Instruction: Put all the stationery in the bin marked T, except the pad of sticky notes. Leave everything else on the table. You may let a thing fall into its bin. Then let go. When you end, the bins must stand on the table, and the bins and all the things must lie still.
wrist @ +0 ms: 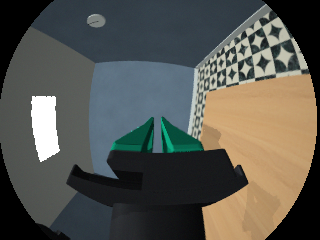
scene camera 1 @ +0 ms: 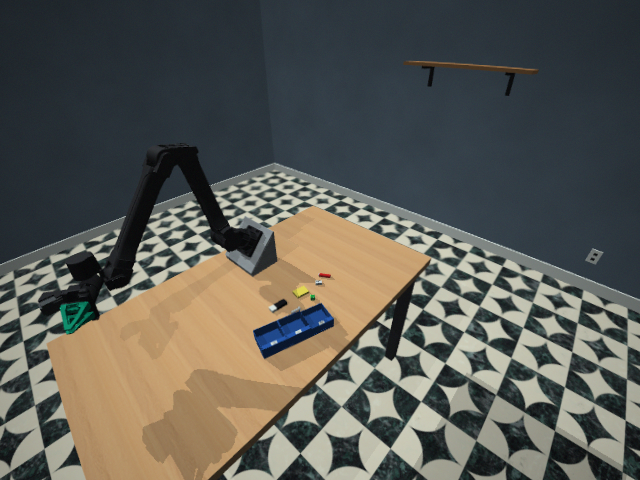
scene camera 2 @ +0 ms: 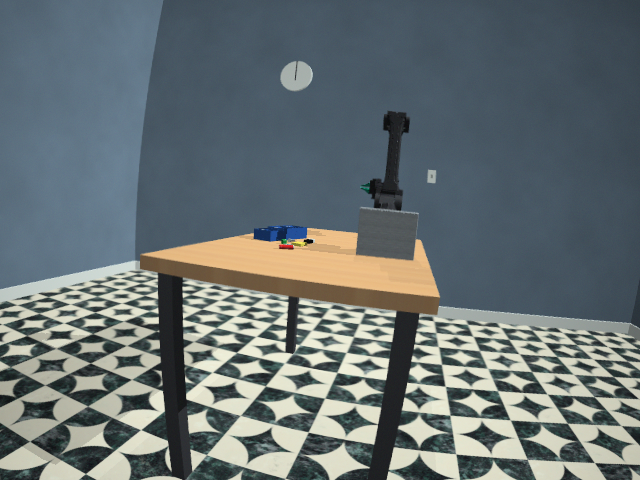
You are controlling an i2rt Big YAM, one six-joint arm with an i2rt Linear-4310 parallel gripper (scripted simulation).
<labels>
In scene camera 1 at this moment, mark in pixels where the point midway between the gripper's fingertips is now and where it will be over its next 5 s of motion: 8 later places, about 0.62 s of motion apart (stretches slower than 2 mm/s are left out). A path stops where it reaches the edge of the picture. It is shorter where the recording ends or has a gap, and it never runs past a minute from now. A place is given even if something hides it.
The gripper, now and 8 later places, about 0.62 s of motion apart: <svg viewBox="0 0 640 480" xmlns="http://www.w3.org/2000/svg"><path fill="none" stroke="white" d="M68 332L84 357L128 391L182 401L234 393L277 368L307 333L319 296L312 265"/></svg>
</labels>
